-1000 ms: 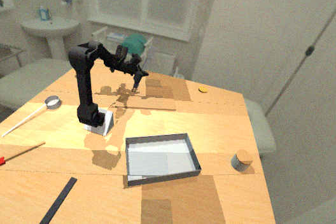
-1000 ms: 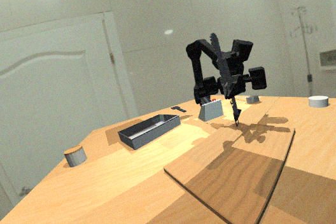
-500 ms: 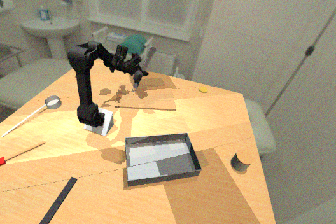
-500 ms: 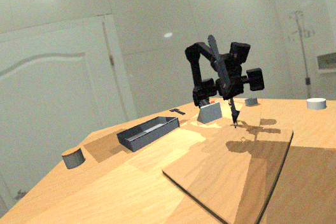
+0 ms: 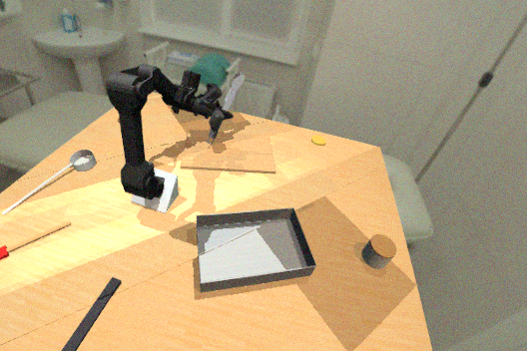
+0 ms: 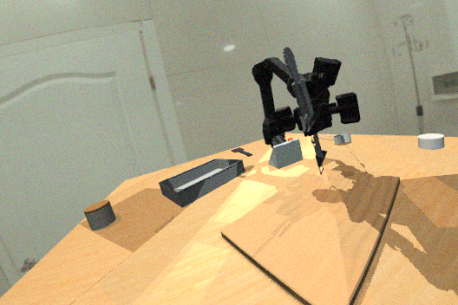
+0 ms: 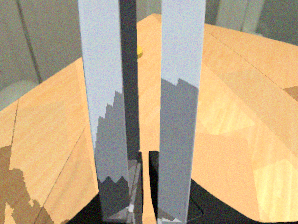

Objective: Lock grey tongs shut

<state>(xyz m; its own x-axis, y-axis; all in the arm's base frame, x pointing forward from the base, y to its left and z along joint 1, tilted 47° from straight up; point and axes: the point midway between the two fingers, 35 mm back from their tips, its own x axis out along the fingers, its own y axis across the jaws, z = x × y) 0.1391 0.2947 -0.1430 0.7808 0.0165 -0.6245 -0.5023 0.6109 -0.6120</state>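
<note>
My gripper tip is 160 mm above the wooden board. The rest, counted from my gripper tip: roasting tin 420 mm to the right, 190 mm ahead, 140 mm below; then red-handled tool 600 mm to the right, 410 mm behind, 160 mm below; then white cylinder 480 mm behind, 150 mm below, 50 mm to the left.
</note>
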